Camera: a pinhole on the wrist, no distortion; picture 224 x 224 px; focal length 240.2 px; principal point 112.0 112.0 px. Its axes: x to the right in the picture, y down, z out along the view. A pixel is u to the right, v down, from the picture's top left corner.
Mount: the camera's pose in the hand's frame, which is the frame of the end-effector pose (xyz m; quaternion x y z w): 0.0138 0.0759 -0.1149 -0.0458 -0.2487 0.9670 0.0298
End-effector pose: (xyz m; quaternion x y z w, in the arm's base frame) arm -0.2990 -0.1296 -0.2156 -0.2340 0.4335 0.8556 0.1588
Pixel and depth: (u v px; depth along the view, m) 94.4 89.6 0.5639
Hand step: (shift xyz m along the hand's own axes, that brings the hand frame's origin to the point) -0.0016 -0.1511 0.4054
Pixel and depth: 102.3 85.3 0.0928
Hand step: 0.0083 0.0402 -0.0287
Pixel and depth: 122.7 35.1 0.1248
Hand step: -0.0032 0.0516 0.0129
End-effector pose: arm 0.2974 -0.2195 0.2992 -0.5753 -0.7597 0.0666 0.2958
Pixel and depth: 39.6 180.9 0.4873
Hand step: 0.1045 -0.2912 0.2533
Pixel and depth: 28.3 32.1 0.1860
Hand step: 0.0611 0.0358 0.0820
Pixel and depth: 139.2 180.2 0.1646
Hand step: -0.0234 -0.0422 0.0047
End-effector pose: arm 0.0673 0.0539 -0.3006 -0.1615 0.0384 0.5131 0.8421
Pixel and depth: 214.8 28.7 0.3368
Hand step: -0.1602 0.0285 0.2247
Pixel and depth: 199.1 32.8 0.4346
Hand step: -0.1828 0.0060 0.3218
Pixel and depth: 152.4 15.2 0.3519
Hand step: -0.0765 0.0364 0.2562
